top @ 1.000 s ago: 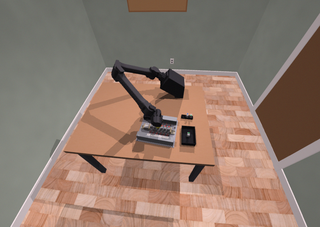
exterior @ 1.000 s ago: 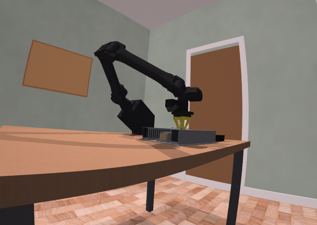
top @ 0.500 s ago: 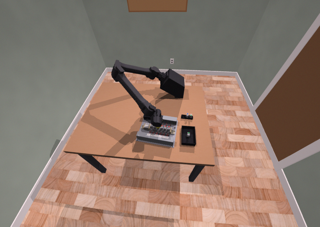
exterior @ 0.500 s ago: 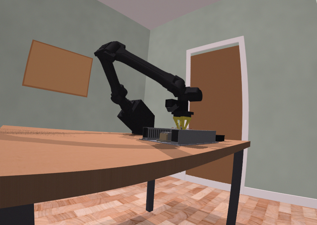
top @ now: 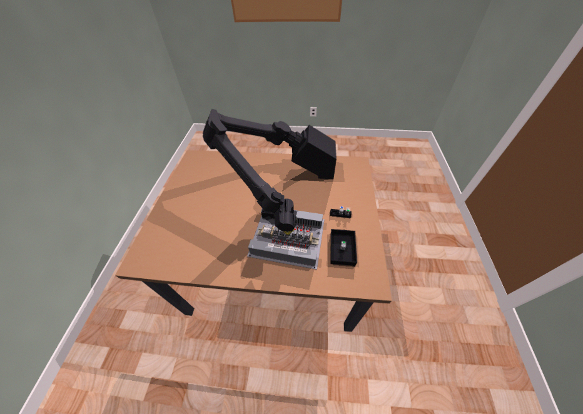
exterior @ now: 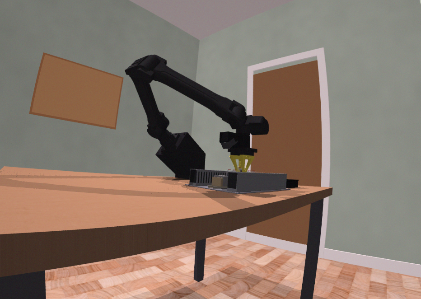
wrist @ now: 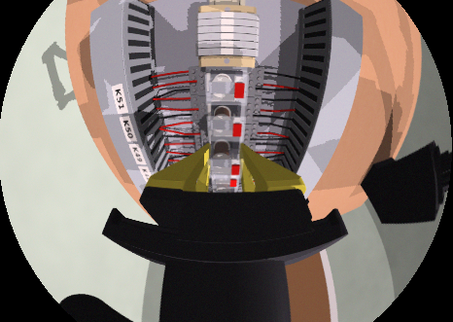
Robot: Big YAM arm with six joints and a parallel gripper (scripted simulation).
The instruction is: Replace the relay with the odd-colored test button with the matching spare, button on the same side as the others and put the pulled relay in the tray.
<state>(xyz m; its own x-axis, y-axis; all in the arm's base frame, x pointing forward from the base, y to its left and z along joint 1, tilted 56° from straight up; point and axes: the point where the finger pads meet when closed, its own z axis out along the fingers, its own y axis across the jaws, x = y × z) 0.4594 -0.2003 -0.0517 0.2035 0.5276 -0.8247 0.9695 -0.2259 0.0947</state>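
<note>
The grey relay panel is 60 mm below my hand. The rest, counted from my hand: black tray 70 mm ahead, 250 mm to the left, 40 mm below.
</note>
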